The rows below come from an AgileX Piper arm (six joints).
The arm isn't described. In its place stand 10 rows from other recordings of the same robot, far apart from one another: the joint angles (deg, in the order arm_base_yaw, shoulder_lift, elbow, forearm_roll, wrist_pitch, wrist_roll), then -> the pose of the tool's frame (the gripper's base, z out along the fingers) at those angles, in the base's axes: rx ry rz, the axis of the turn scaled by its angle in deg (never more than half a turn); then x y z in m.
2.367 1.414 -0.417 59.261 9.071 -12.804 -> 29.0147, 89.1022, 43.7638, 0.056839, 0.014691, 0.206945
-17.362 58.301 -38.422 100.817 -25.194 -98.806 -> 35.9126, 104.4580, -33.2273, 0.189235, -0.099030, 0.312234
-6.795 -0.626 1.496 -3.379 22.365 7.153 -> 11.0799, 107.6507, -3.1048, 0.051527, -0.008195, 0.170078
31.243 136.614 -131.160 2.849 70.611 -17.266 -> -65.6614, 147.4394, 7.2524, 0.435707, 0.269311, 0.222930
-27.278 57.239 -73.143 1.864 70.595 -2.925 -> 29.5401, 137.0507, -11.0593, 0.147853, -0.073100, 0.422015
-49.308 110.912 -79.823 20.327 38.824 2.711 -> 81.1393, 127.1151, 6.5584, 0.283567, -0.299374, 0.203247
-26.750 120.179 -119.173 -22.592 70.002 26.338 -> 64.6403, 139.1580, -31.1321, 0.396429, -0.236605, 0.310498
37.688 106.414 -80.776 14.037 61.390 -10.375 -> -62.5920, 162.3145, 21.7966, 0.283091, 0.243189, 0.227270
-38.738 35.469 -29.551 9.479 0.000 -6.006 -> 33.1644, 85.9229, -27.4532, 0.104889, -0.084146, 0.334802
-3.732 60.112 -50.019 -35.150 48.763 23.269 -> 14.3374, 135.6559, -33.3411, 0.196260, -0.052282, 0.325647
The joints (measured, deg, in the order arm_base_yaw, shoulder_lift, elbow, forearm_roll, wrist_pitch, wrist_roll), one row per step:
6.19 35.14 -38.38 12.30 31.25 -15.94
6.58 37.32 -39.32 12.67 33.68 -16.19
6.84 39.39 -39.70 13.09 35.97 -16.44
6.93 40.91 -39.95 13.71 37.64 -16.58
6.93 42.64 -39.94 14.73 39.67 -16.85
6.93 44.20 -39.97 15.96 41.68 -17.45
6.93 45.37 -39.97 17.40 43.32 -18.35
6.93 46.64 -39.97 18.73 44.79 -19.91
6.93 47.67 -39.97 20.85 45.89 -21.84
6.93 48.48 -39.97 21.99 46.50 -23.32
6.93 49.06 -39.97 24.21 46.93 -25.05
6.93 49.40 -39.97 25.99 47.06 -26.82
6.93 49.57 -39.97 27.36 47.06 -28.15
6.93 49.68 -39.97 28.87 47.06 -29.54
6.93 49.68 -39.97 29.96 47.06 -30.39
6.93 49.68 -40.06 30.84 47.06 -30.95
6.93 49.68 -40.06 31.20 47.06 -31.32
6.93 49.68 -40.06 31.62 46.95 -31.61
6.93 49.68 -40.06 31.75 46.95 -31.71
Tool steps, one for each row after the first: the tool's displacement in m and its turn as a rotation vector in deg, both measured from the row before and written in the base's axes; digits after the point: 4 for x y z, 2 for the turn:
0.0060 0.0025 -0.0027 -0.33 3.57 1.06
0.0056 0.0023 -0.0055 -0.31 3.88 0.93
0.0039 0.0018 -0.0042 0.12 2.91 0.60
0.0040 0.0021 -0.0065 0.32 3.73 0.71
0.0031 0.0023 -0.0058 0.34 3.43 0.93
0.0019 0.0023 -0.0044 0.46 2.64 1.06
0.0022 0.0022 -0.0044 -0.05 2.34 1.48
0.0017 0.0029 -0.0030 0.63 1.69 1.63
0.0016 0.0017 -0.0022 0.06 1.00 1.21
0.0010 0.0027 -0.0009 1.05 0.61 1.26
0.0007 0.0020 -0.0002 0.67 -0.01 1.18
0.0004 0.0015 0.0003 0.56 -0.20 0.83
0.0002 0.0016 0.0005 0.67 -0.29 0.85
-0.0001 0.0011 0.0006 0.59 -0.24 0.50
0.0000 0.0009 0.0010 0.56 -0.23 0.31
0.0000 0.0004 0.0002 0.14 -0.12 0.22
0.0001 0.0004 0.0003 0.25 -0.17 0.11
0.0000 0.0001 0.0001 0.07 -0.03 0.06

